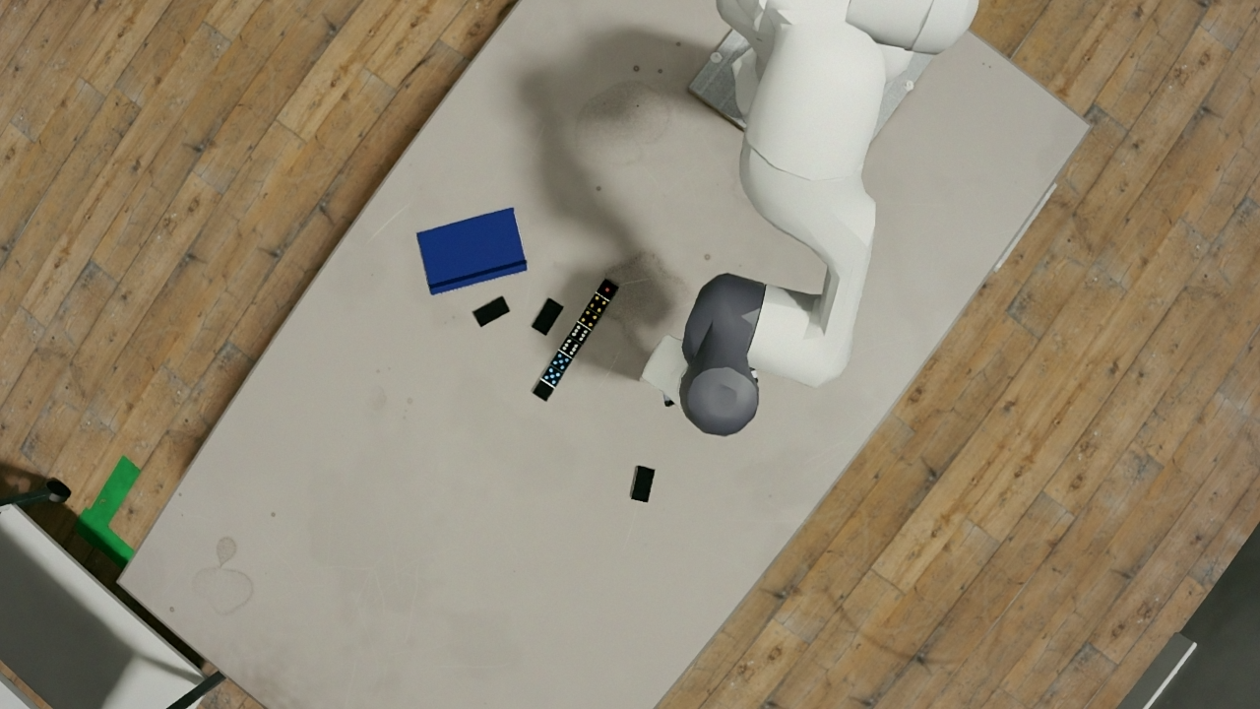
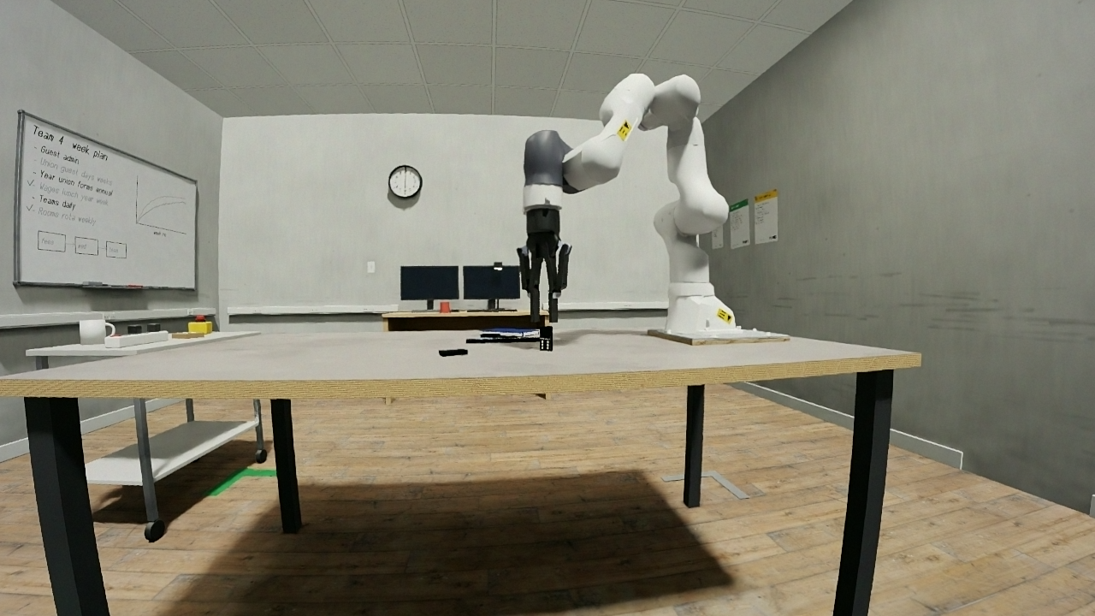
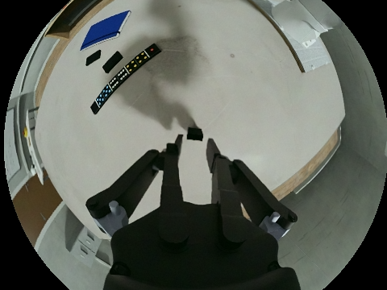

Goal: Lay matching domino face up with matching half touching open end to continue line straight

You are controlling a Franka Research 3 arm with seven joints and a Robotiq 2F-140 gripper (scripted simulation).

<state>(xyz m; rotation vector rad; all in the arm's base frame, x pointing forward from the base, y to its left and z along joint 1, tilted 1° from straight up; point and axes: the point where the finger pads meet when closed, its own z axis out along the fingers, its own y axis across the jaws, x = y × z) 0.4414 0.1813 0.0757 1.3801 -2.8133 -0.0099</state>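
My gripper is now 70 mm above the domino and 10 mm to the left of it. The rest, counted from my hand: blue book 430 mm to the right, 90 mm below, 70 mm ahead.
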